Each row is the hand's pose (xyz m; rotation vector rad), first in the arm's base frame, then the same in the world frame.
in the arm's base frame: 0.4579 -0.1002 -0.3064 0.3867 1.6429 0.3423
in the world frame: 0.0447 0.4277 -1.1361 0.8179 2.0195 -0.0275
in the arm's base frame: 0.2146 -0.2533 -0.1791 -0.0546 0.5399 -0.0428
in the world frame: -0.1437 0.3530 -0.8957 0.0469 1.0585 -0.3862
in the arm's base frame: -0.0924 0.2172 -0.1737 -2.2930 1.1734 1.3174
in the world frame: -0.2289 0.8961 -0.7798 -1.6589 1.6282 1.7977
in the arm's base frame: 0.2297 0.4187 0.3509 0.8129 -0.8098 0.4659
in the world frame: 0.3513 0.9237 -0.4932 0.7325 -0.4635 -0.0736
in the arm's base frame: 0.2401 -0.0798 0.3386 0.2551 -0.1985 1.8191
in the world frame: 0.1837 0.4546 -0.4699 0.6407 0.1018 1.3447
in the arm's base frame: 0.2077 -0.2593 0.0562 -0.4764 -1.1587 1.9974
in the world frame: -0.0388 0.3259 -0.6866 -0.1346 -0.7065 1.6592
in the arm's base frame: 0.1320 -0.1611 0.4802 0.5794 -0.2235 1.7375
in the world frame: 0.1361 0.4003 -0.2878 0.9114 0.0254 1.1949
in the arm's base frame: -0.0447 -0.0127 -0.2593 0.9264 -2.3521 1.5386
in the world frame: -0.3097 0.6734 -0.8595 0.7339 -2.0165 1.0047
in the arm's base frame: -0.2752 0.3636 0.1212 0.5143 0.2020 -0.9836
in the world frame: -0.1859 1.0647 -0.4458 0.3041 0.5887 -1.4609
